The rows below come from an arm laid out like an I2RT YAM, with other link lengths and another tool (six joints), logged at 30 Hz.
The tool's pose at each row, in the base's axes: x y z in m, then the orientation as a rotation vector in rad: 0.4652 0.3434 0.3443 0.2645 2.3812 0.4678; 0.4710 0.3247 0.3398 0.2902 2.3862 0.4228; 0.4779 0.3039 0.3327 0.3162 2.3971 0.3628; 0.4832 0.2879 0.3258 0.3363 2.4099 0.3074; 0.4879 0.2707 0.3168 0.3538 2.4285 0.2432; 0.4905 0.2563 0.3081 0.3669 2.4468 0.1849
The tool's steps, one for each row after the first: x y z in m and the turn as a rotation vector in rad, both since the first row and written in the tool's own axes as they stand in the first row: -0.0074 -0.0185 0.0021 0.0392 -0.0061 0.0058; -0.0148 -0.0400 0.0063 0.0902 -0.0084 0.0080; -0.0196 -0.0570 0.0105 0.1367 -0.0066 0.0076; -0.0231 -0.0760 0.0154 0.1897 0.0007 0.0035; -0.0244 -0.0925 0.0195 0.2372 0.0100 -0.0019
